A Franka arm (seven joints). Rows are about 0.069 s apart.
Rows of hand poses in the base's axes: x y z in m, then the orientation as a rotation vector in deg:
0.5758 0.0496 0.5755 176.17 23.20 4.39
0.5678 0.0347 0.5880 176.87 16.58 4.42
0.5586 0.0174 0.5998 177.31 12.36 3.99
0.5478 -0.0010 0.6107 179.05 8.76 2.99
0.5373 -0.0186 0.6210 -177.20 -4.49 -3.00
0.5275 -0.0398 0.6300 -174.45 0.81 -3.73
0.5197 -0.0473 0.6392 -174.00 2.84 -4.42
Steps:
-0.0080 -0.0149 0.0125 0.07 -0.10 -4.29
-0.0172 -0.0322 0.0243 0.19 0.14 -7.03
-0.0280 -0.0506 0.0352 1.66 0.95 -9.38
-0.0385 -0.0682 0.0455 5.14 1.32 -11.99
-0.0483 -0.0894 0.0545 8.07 1.11 -15.33
-0.0561 -0.0969 0.0637 8.58 0.68 -16.65

